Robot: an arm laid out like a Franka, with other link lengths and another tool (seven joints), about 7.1 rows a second.
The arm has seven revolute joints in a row. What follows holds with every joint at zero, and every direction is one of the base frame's.
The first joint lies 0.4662 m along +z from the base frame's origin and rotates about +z.
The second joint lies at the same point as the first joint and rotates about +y.
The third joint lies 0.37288 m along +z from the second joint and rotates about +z.
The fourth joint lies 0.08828 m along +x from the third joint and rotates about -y.
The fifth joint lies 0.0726 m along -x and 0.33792 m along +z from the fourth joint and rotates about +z.
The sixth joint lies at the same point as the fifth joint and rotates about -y.
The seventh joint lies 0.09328 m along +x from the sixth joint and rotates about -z.
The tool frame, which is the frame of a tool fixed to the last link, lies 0.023 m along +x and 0.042 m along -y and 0.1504 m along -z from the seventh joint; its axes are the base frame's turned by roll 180, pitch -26 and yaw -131.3 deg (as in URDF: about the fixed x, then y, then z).
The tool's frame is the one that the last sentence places.
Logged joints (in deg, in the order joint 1, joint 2, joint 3, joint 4, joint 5, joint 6, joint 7), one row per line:
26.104, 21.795, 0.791, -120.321, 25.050, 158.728, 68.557
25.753, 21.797, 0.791, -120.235, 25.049, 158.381, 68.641
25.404, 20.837, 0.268, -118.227, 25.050, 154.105, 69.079
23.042, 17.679, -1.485, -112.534, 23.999, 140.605, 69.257
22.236, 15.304, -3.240, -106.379, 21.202, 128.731, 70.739
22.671, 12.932, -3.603, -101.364, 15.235, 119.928, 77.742
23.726, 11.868, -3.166, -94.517, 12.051, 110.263, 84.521
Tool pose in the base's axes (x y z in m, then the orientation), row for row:
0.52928, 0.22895, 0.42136, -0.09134, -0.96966, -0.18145, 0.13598
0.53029, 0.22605, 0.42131, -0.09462, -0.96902, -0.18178, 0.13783
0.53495, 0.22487, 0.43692, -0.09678, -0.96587, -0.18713, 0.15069
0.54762, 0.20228, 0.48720, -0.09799, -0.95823, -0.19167, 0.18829
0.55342, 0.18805, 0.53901, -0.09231, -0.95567, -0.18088, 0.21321
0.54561, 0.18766, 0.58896, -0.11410, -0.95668, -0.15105, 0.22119
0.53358, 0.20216, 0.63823, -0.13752, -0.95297, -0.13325, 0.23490
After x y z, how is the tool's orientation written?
As a quaternion, x y z w.
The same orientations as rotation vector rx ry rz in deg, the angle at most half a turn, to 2 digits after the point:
-15.15, -160.88, -30.10
-15.68, -160.60, -30.13
-15.92, -158.93, -30.79
-15.79, -154.44, -30.89
-14.68, -151.99, -28.77
-18.07, -151.50, -23.92
-21.62, -149.83, -20.95

